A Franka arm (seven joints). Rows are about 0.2 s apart.
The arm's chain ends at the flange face. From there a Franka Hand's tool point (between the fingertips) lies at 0.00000 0.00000 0.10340 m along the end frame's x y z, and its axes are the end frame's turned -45 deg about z.
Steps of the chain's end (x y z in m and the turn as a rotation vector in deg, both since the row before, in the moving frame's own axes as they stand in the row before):
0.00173, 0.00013, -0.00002, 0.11, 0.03, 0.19
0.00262, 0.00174, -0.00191, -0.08, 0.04, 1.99
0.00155, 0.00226, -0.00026, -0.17, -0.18, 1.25
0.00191, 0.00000, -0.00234, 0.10, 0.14, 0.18
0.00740, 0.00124, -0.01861, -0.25, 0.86, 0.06
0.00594, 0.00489, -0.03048, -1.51, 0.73, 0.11
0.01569, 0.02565, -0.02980, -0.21, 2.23, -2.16
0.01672, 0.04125, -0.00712, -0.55, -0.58, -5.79
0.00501, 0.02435, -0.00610, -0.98, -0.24, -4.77
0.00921, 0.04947, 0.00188, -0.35, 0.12, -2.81
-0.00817, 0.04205, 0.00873, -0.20, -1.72, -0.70
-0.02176, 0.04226, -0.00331, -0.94, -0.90, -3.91
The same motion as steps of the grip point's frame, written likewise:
0.00131, 0.00121, -0.00002, 0.06, 0.10, 0.19
0.00057, 0.00324, -0.00191, -0.08, -0.03, 1.99
-0.00095, 0.00268, -0.00026, 0.01, -0.25, 1.25
0.00166, 0.00140, -0.00234, -0.03, 0.17, 0.18
0.00513, 0.00753, -0.01862, -0.78, 0.43, 0.06
-0.00026, 0.01052, -0.03052, -1.58, -0.55, 0.11
-0.00441, 0.03230, -0.02988, -1.73, 1.43, -2.16
-0.01879, 0.04103, -0.00713, 0.02, -0.80, -5.79
-0.01519, 0.02177, -0.00612, -0.52, -0.86, -4.77
-0.02875, 0.04210, 0.00188, -0.33, -0.16, -2.81
-0.03797, 0.02203, 0.00868, 1.07, -1.36, -0.70
-0.04761, 0.01463, -0.00334, -0.03, -1.30, -3.91

